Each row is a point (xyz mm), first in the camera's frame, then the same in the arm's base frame.
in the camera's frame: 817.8 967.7 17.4
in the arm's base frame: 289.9 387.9 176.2
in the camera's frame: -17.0 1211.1 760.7
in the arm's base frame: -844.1 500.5 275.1
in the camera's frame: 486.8 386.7 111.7
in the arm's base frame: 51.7 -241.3 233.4
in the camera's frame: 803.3 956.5 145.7
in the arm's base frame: 206.6 391.3 275.3
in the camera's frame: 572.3 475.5 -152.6
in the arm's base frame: 259.0 -170.8 40.8
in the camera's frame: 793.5 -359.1 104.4
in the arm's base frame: 410.6 -871.2 586.7
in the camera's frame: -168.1 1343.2 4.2
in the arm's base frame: -553.3 480.2 -451.3
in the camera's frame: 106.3 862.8 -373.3
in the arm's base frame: -47.1 42.8 -485.0
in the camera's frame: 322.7 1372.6 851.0
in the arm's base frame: -644.2 758.1 483.3
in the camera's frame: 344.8 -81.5 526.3
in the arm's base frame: -232.8 -667.7 618.9
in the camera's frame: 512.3 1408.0 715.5
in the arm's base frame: -418.6 823.6 463.6
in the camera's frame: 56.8 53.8 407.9
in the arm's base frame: -417.4 -632.3 336.1
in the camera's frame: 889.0 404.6 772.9
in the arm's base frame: -3.3 -24.1 974.4
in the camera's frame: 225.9 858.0 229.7
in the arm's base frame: -294.1 154.6 66.8
